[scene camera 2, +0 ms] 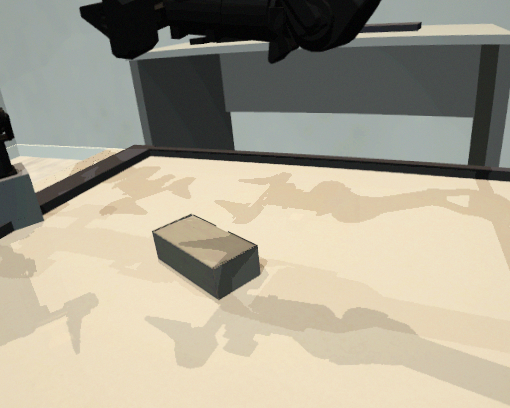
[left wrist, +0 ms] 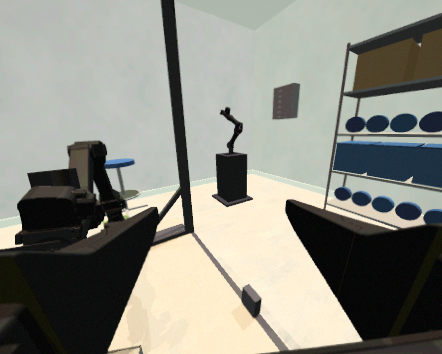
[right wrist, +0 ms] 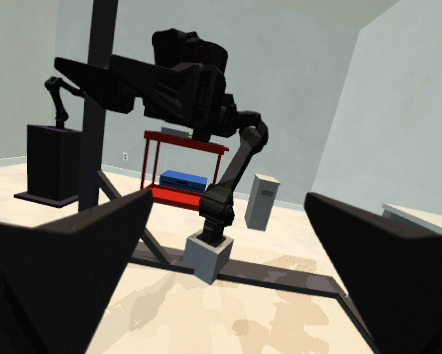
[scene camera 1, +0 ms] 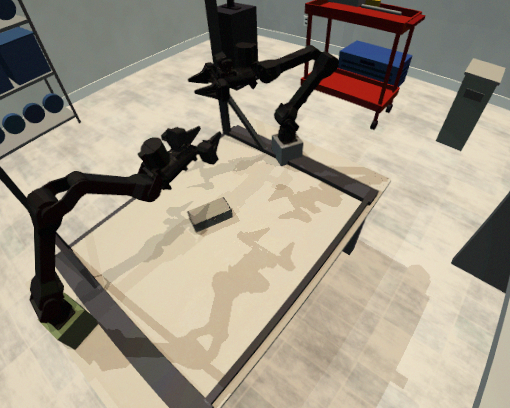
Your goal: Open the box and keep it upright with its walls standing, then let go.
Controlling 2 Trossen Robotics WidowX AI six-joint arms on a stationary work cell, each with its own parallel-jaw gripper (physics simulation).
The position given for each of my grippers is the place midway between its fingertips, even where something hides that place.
Note:
My left gripper (scene camera 1: 191, 86) is open and holds nothing. My right gripper (scene camera 1: 210, 129) is open and holds nothing. I also see a dark raised rim (scene camera 1: 150, 363).
My left gripper also shows in the left wrist view (left wrist: 223, 209) and in the right wrist view (right wrist: 78, 61). My right gripper also shows in the right wrist view (right wrist: 230, 197). The dark raised rim shows as well in scene camera 2 (scene camera 2: 49, 198) and in the right wrist view (right wrist: 236, 271).

